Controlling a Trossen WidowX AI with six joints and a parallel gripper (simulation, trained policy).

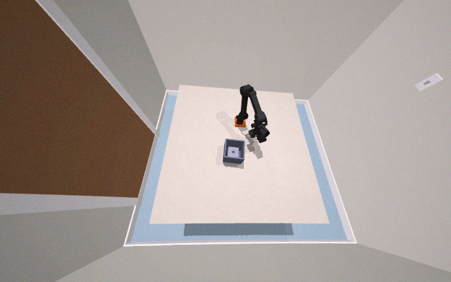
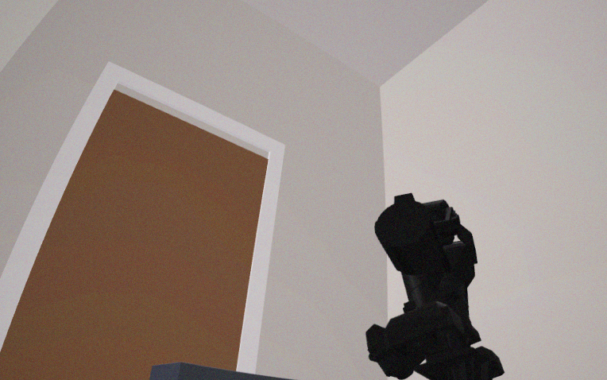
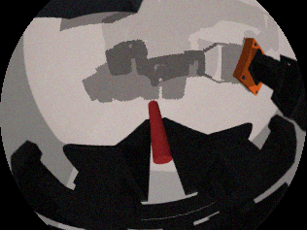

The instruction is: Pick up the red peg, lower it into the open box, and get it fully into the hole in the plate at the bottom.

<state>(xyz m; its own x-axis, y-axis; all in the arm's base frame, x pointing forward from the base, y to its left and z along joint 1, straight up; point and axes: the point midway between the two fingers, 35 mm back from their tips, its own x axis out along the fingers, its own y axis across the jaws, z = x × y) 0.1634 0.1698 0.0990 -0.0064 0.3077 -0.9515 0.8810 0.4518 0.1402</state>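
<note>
Now: the pale plate 19 cm to the right of my gripper tip, 18 cm ahead of it and 4 cm below it. Round my gripper tip: red peg 1 cm above.
</note>
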